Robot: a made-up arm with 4 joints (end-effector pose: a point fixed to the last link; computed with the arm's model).
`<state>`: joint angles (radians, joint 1 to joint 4).
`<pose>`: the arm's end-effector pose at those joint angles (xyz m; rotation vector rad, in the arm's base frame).
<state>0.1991 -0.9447 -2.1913 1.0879</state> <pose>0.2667 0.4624 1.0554 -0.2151 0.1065 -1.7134</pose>
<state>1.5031 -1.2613 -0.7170 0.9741</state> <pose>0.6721 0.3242 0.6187 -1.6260 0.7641 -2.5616</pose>
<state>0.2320 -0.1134 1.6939 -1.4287</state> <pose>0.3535 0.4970 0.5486 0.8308 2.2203 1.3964</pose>
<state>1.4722 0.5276 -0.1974 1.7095</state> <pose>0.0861 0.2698 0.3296 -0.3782 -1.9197 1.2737</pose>
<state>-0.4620 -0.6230 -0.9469 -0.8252</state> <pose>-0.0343 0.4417 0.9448 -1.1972 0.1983 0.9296</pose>
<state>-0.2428 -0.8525 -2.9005 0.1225</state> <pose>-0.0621 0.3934 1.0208 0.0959 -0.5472 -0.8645</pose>
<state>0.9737 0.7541 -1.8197 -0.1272</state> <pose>0.3122 0.4584 0.8571 -0.2113 0.4487 -2.8903</pose>
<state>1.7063 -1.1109 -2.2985 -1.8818</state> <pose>0.1856 0.6360 0.2960 -2.2897 -0.7266 -0.0850</pose>
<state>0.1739 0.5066 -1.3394 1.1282</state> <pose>0.2241 0.0581 0.8079 0.5061 -1.4633 2.7267</pose>
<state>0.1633 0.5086 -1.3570 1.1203</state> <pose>0.2261 0.0591 0.8139 -0.5052 1.4477 -2.7347</pose>
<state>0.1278 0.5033 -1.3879 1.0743</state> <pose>0.2457 0.0669 0.8236 -0.5405 1.3867 -2.6825</pose>
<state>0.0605 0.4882 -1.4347 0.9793</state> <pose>0.2851 0.0879 0.8369 -0.6192 1.2790 -2.5603</pose>
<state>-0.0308 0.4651 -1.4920 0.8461</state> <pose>0.3321 0.1264 0.8508 -0.7194 1.1421 -2.3753</pose>
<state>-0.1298 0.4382 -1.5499 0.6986</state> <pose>0.3698 0.1783 0.8628 -0.8128 1.0029 -2.1580</pose>
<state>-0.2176 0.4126 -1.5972 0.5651</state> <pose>0.3892 0.2300 0.8717 -0.8820 0.8863 -1.9525</pose>
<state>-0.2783 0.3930 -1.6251 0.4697</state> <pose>0.3942 0.2678 0.8765 -0.9244 0.8098 -1.8003</pose>
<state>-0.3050 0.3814 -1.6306 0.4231</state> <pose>0.3945 0.2865 0.8768 -0.9462 0.7785 -1.7217</pose>
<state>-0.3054 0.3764 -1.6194 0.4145</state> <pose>0.3952 0.2907 0.8733 -0.9561 0.7811 -1.7018</pose>
